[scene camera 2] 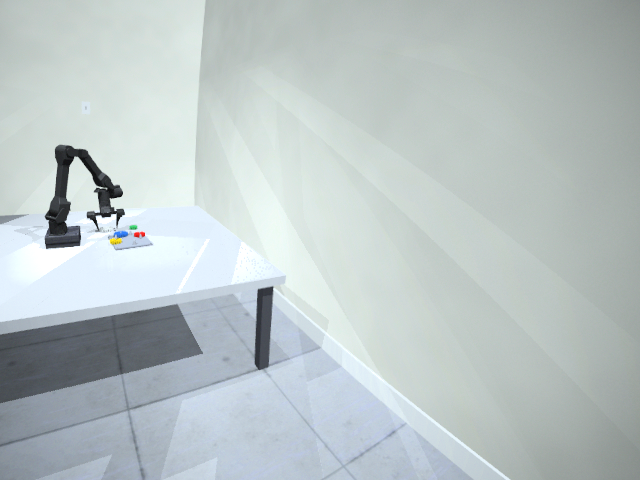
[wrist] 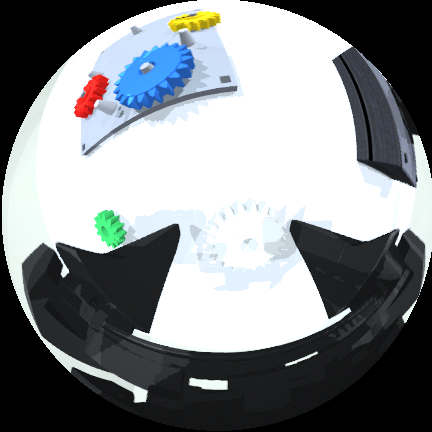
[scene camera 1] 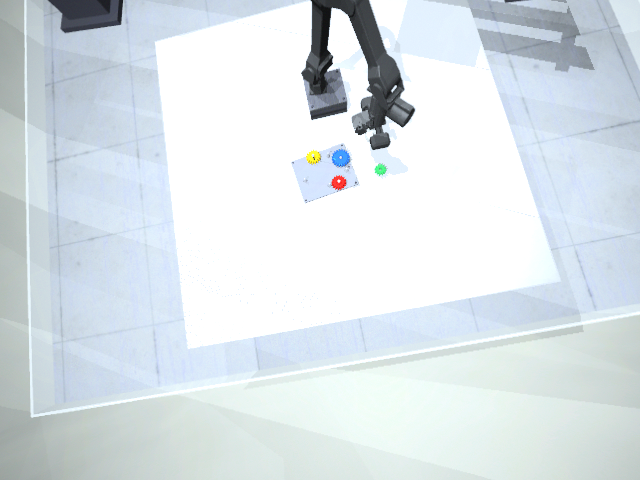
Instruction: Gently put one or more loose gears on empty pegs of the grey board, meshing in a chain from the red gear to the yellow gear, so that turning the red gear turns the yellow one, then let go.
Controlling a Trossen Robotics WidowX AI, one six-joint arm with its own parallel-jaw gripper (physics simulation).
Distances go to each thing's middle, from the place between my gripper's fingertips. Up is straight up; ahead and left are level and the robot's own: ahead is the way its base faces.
I see the white gear [wrist: 264,226] 10 mm to the left of my hand and 10 mm behind it. Also, from my hand: red gear [wrist: 94,88] 170 mm ahead, 130 mm to the right, 10 mm above; green gear [wrist: 109,227] 130 mm ahead, 20 mm to the left; blue gear [wrist: 172,62] 120 mm to the right, 80 mm ahead, 10 mm above.
